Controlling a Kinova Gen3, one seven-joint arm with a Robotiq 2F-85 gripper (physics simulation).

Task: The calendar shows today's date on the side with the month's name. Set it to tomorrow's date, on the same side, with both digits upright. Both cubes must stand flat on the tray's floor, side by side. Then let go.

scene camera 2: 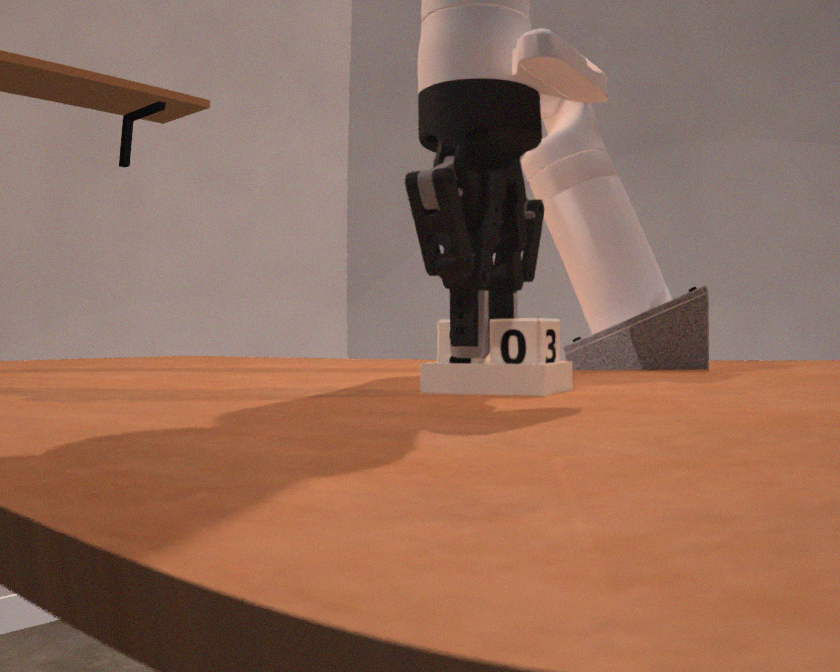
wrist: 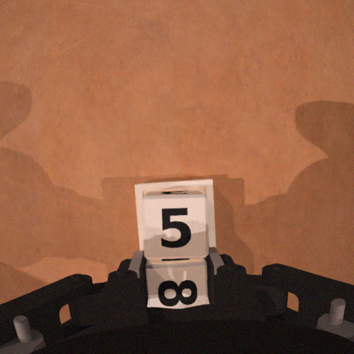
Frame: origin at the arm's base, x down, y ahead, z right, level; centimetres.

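Seen in the pictures: gripper, between the fingertips: (scene camera 2: 485, 356); arm's base, origin of its link: (scene camera 2: 634, 320).
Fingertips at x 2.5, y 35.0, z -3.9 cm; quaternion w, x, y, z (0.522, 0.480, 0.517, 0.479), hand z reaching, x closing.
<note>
Offsets run from my fingertips to a thing's middle. "pt": to the spot under its first point. Level surfaces: height alone.
The tray @(pt dy +2.3, dx +1.2, dz -1.3 cm) (scene camera 2: 483, 379) (wrist: 210, 210) stands on the table with two white cubes in it. In the scene view, the right cube @(dy -0.1, dx -0.6, dz -2.6 cm) (scene camera 2: 513, 343) (wrist: 175, 227) shows an upright 0 on its front and a 3 on its right side; its top shows a 5 in the wrist view. The left cube @(dy +0.1, dx -0.6, dz +0.8 cm) (scene camera 2: 443, 341) (wrist: 177, 292) has a sideways 8 on top; a finger hides most of its front. My gripper (scene camera 2: 483, 336) (wrist: 175, 265) points down and is shut on the left cube, which is still low in the tray beside the right cube. No month's name shows.
The wooden table @(dx +2.0 cm) (scene camera 2: 560, 525) (wrist: 175, 90) carries the tray. The arm's grey wedge base (scene camera 2: 644, 343) stands behind and to the right of the tray. A wall shelf (scene camera 2: 91, 87) is at the upper left. The table's curved edge (scene camera 2: 210, 609) runs along the front left.
</note>
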